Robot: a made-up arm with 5 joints. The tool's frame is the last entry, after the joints. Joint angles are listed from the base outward. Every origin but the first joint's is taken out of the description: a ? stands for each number. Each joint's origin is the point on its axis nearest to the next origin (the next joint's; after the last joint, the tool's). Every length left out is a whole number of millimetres.
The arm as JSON. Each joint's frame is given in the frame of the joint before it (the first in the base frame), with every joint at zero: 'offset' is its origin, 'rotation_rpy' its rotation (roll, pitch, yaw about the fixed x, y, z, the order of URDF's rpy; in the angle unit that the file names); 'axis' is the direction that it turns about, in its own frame. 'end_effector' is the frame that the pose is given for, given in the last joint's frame.
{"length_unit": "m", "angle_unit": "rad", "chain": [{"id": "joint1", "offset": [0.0, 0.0, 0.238], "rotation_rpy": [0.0, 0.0, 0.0], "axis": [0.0, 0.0, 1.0]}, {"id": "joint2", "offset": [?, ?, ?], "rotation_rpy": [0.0, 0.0, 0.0], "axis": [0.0, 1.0, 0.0]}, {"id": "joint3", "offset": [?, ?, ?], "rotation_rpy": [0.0, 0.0, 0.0], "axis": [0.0, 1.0, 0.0]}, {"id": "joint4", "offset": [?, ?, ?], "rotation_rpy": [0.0, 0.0, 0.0], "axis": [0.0, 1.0, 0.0]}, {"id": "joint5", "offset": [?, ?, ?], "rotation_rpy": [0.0, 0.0, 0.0], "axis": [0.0, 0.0, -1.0]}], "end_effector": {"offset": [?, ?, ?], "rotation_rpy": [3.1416, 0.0, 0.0]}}
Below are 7 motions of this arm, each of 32 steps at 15 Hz.
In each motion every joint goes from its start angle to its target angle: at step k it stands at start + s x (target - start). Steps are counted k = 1, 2, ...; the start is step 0. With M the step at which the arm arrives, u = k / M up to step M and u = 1 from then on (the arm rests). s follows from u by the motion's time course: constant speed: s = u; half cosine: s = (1 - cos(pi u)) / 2; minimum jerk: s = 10 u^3 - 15 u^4 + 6 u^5.
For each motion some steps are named. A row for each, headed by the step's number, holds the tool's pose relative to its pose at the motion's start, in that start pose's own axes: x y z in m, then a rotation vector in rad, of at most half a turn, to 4 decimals.
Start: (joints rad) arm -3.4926 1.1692 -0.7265 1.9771 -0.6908
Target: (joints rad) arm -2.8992 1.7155 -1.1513 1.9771 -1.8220
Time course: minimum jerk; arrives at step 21
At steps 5, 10, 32:
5: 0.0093 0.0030 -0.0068 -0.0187 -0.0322 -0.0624
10: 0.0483 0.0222 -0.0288 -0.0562 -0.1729 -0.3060
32: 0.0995 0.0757 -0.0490 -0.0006 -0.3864 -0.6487

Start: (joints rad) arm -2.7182 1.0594 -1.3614 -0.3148 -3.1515
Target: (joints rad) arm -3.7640 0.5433 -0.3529 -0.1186 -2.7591
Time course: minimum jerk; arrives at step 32
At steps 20, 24, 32:
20: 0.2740 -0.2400 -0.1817 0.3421 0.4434 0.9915
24: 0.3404 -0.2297 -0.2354 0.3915 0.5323 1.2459
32: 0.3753 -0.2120 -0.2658 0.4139 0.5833 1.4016

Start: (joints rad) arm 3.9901 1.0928 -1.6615 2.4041 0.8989
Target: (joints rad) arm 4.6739 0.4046 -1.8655 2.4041 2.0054
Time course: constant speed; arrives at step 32
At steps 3, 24, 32:
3: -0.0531 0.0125 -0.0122 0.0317 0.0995 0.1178
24: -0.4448 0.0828 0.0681 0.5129 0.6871 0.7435
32: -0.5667 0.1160 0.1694 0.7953 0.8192 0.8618

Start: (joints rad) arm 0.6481 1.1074 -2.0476 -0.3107 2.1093
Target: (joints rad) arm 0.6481 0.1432 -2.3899 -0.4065 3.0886
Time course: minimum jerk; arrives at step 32
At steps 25, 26, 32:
25: -0.3125 -0.5231 -0.5780 0.7324 -1.1215 0.7728
26: -0.3153 -0.5277 -0.6011 0.7390 -1.1618 0.7854
32: -0.3197 -0.5351 -0.6473 0.7495 -1.2430 0.8086

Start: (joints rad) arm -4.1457 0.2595 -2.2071 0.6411 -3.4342
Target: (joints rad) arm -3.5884 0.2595 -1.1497 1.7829 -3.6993
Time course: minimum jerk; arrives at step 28
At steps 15, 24, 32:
15: 0.2804 0.2943 0.1205 -0.6454 1.0809 -0.3913
24: 0.5039 0.4346 0.0158 -1.0104 1.8713 -0.7982
32: 0.5153 0.4387 0.0068 -1.0255 1.9179 -0.8221

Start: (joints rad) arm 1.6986 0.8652 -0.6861 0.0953 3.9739
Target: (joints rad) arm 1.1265 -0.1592 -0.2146 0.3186 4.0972
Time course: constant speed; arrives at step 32
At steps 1, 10, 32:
1: -0.0053 -0.0020 -0.0092 -0.0108 -0.0034 0.0211
10: -0.0469 -0.0348 -0.0867 -0.1034 -0.0380 0.2129
32: -0.0821 -0.1769 -0.2209 -0.2911 -0.1528 0.6934

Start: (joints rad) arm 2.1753 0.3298 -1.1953 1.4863 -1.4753
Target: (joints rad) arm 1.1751 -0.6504 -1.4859 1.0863 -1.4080
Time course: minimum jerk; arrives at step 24
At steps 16, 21, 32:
16: -0.3532 -0.4916 -0.3033 -1.2464 0.1193 0.8932
21: -0.3253 -0.6604 -0.3138 -1.5222 -0.0253 1.1259
32: -0.3201 -0.6734 -0.3140 -1.5439 -0.0409 1.1443

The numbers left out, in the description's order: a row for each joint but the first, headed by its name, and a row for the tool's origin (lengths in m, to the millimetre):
joint2: 0.0 0.0 0.0
joint3: 0.05 0.0 0.267
joint4: 0.103 0.0 -0.455
joint5: 0.059 0.0 -0.076
tool: 0.0 0.0 0.0

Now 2 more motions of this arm.
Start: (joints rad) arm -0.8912 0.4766 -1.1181 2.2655 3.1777
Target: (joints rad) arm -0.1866 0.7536 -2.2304 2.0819 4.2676
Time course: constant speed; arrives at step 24
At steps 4, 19, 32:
4: 0.0367 0.0575 -0.0535 0.0952 -0.1834 0.1773
19: 0.2186 0.3420 -0.1069 0.1284 -0.9575 0.5997
32: 0.2875 0.4350 -0.0665 0.0166 -1.1944 0.6371

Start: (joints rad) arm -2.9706 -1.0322 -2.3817 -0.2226 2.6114
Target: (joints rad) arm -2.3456 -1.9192 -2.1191 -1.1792 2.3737
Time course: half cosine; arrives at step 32
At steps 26, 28, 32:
26: -0.0850 -0.5071 -0.4022 1.3052 -0.7765 0.0412
28: -0.0777 -0.5225 -0.4313 1.3834 -0.7961 0.0275
32: -0.0713 -0.5340 -0.4555 1.4482 -0.8108 0.0148

